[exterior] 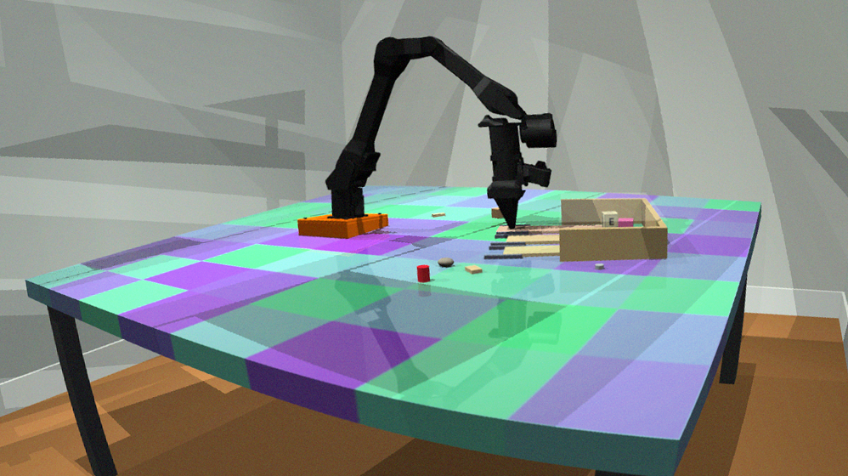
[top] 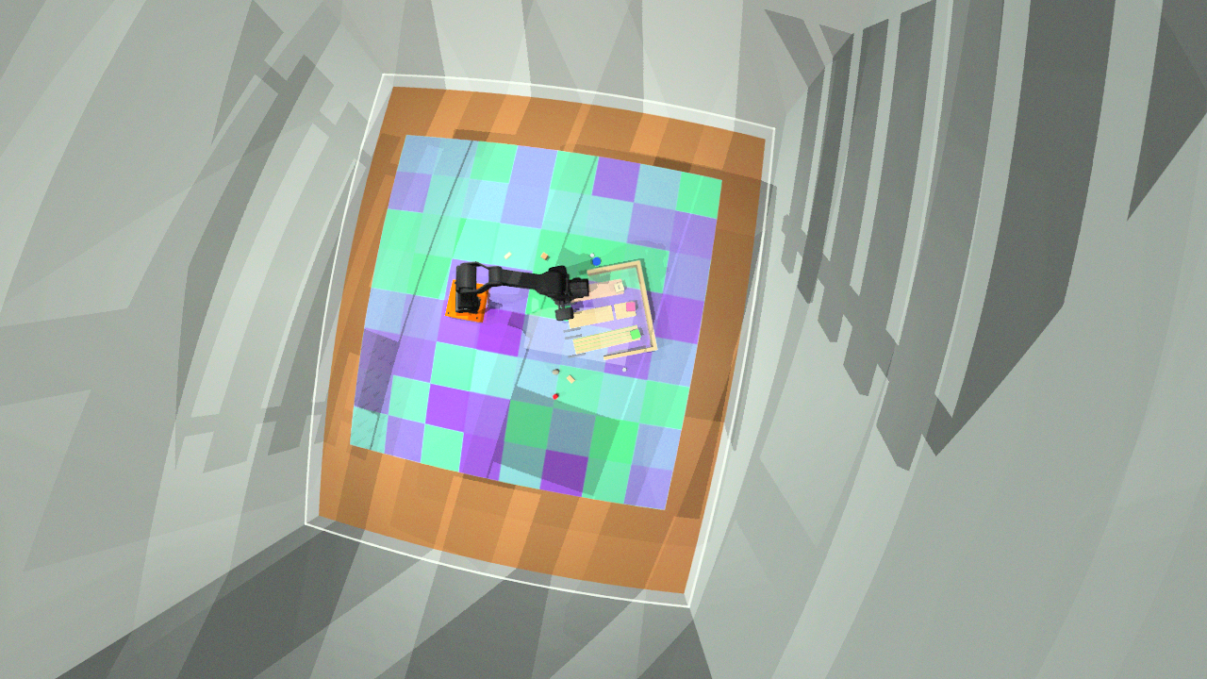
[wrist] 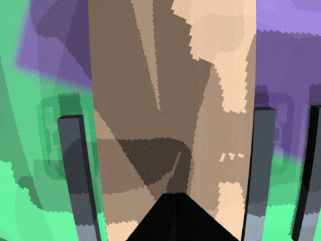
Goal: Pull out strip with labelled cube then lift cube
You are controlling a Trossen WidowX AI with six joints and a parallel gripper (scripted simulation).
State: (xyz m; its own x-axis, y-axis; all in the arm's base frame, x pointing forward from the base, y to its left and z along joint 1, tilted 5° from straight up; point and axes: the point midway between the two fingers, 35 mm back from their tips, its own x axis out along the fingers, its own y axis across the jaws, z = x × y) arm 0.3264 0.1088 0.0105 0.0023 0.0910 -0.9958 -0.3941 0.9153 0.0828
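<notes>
Now: gripper tip 9 cm short of the tan strip and 4 cm to the right of it. The rest, counted from my gripper tip: red cylinder: 37 cm to the right, 6 cm ahead; then grey pebble: 28 cm to the right, 4 cm ahead; then labelled cube: 19 cm ahead, 7 cm to the left, 1 cm above.
</notes>
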